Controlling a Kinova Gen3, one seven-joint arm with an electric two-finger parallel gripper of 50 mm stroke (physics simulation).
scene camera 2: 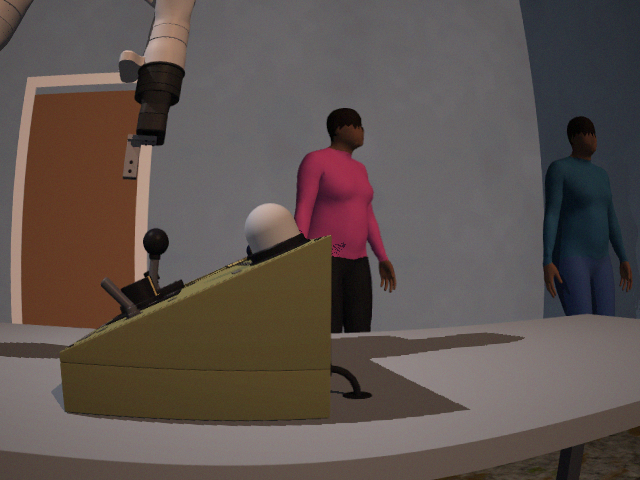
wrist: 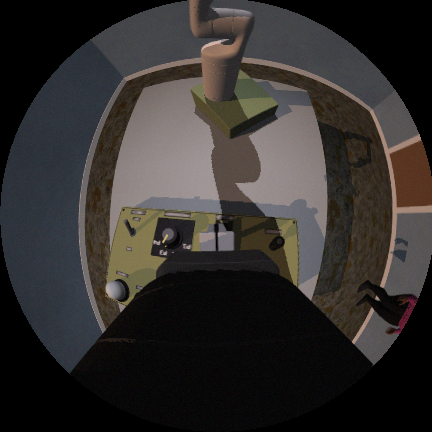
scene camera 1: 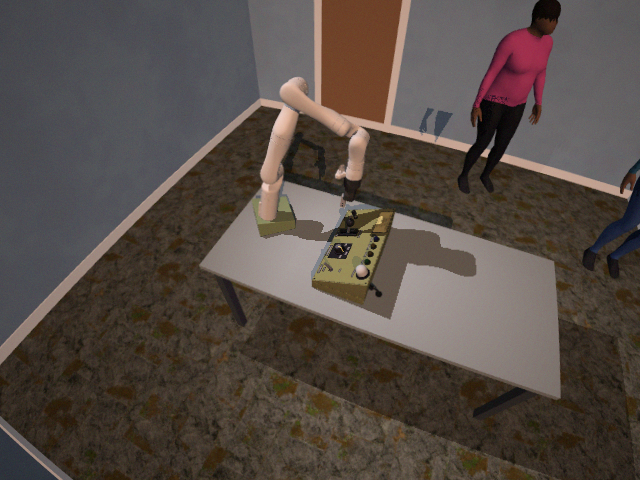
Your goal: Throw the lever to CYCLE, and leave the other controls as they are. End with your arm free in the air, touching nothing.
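Where they show: gripper, between the fingertips: [scene camera 2: 129,178] [wrist: 216,232] [scene camera 1: 342,206]; arm's base, origin of its link: [wrist: 218,91] [scene camera 1: 268,214].
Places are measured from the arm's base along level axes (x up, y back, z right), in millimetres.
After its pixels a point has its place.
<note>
My gripper [scene camera 1: 342,204] @(x 181, y -401, z 15 mm) [scene camera 2: 130,172] @(x 181, y -401, z 15 mm) [wrist: 216,232] @(x 181, y -401, z 15 mm) is shut and empty, in the air above the olive control box [scene camera 1: 330,285] @(x -15, y -428, z 330 mm) [scene camera 2: 206,361] @(x -29, y -477, z 337 mm) [wrist: 116,250] @(x 26, y -460, z 307 mm), with a visible gap to it in the second scene view. A black ball-topped lever [scene camera 1: 349,222] @(x 101, y -445, z 33 mm) [scene camera 2: 155,241] @(x 88, y -445, z 40 mm) stands upright from its slot; the fingers hide most of it in the wrist view. A short grey lever [scene camera 1: 326,266] @(x 27, y -390, z 262 mm) [scene camera 2: 118,296] @(x 22, y -395, z 260 mm) [wrist: 129,227] @(x 23, y -398, z 250 mm) sits at the box's other end and leans toward the low front edge. The CYCLE label cannot be read.
The box also carries a rotary knob [scene camera 1: 339,249] @(x 33, y -426, z 155 mm) [wrist: 170,235] @(x 34, y -418, z 129 mm), a white dome [scene camera 1: 361,270] @(x 112, y -552, z 301 mm) [scene camera 2: 270,227] @(x 92, y -544, z 310 mm) [wrist: 116,290] @(x 104, y -543, z 265 mm), a row of small round controls and a black knob [scene camera 1: 354,213] @(x 40, y -450, z -93 mm) [wrist: 276,243] @(x 47, y -446, z -95 mm). A black cable [scene camera 2: 353,381] @(x -69, y -644, z 277 mm) leaves its back. People stand beyond the table [scene camera 1: 465,320].
</note>
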